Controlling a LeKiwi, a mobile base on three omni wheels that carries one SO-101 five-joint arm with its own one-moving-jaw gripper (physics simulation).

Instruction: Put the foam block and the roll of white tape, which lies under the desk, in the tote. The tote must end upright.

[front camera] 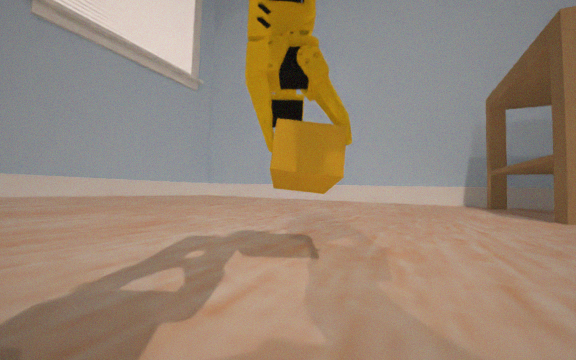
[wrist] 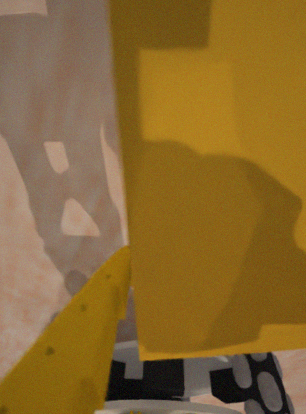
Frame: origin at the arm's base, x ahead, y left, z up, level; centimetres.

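Seen in the pictures: hand at its tool point: (front camera: 275,147) (wrist: 137,260).
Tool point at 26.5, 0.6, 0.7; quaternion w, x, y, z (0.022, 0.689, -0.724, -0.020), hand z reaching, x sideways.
Note:
A point is followed by its place in that frame, as x, y, z.
The yellow foam block (front camera: 309,155) {24.4, -2.3, -0.3} (wrist: 200,200) {29.7, -0.8, 1.9} is held up off the floor, slightly tilted, in the front view. It fills much of the right side of the wrist view. My gripper (front camera: 311,142) is shut on the foam block, with one jaw against each side of it. In the wrist view one jaw shows at the lower left, its tip against the block's edge; the other jaw is hidden there. The roll of white tape and the tote do not show in either view.
A wooden piece of furniture with legs and a low rail (front camera: 564,120) {50.0, -57.5, 12.3} stands at the right in the front view. A blue wall (front camera: 400,75) {126.0, -61.1, 58.8} with a window (front camera: 135,30) {134.8, 85.7, 84.5} is behind. The arm's shadow falls on the wood floor (front camera: 450,260) {24.9, -14.7, -8.9}. Part of my base with a wheel (wrist: 270,390) shows low in the wrist view.

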